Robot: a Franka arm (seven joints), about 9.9 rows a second.
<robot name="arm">
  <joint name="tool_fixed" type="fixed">
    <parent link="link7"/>
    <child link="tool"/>
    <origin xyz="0 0 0.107" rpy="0 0 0"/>
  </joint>
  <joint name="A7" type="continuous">
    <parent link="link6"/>
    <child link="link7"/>
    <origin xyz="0.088 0 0" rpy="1.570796 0 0"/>
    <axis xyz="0 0 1"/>
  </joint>
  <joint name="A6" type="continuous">
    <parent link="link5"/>
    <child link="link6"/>
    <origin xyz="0 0 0" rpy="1.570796 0 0"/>
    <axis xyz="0 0 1"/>
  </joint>
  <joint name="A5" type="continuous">
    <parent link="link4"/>
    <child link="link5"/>
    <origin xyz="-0.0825 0.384 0" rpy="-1.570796 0 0"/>
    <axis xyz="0 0 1"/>
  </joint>
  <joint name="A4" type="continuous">
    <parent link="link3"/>
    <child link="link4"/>
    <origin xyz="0.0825 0 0" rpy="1.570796 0 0"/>
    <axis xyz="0 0 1"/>
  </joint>
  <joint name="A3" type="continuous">
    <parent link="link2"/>
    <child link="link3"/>
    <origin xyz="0 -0.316 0" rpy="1.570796 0 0"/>
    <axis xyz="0 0 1"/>
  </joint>
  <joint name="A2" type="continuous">
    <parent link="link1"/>
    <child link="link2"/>
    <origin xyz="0 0 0" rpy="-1.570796 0 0"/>
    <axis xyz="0 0 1"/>
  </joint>
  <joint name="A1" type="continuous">
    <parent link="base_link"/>
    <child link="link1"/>
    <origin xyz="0 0 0.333" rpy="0 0 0"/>
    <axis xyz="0 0 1"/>
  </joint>
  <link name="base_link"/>
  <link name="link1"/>
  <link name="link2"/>
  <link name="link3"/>
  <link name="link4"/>
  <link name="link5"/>
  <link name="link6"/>
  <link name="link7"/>
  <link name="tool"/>
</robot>
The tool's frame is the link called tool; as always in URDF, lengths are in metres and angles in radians. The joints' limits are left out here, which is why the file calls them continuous.
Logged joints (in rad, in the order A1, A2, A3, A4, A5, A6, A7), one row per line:
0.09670 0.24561 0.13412 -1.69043 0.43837 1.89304 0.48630
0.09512 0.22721 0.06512 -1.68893 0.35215 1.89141 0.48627
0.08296 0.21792 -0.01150 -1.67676 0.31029 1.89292 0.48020
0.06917 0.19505 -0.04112 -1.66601 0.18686 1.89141 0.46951
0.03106 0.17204 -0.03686 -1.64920 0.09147 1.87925 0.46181
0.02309 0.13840 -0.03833 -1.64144 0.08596 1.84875 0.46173
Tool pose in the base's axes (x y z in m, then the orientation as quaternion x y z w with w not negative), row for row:
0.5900 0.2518 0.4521 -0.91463 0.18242 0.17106 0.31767
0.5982 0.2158 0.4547 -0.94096 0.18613 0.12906 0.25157
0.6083 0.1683 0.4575 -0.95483 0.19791 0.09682 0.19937
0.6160 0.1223 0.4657 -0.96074 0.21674 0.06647 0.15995
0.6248 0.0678 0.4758 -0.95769 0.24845 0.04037 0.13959
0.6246 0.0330 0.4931 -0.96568 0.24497 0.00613 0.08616
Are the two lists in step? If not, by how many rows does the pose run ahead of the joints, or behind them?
The pose runs 2 rows behind the joints: the pose in row i belongs to the joints in row i - 2.
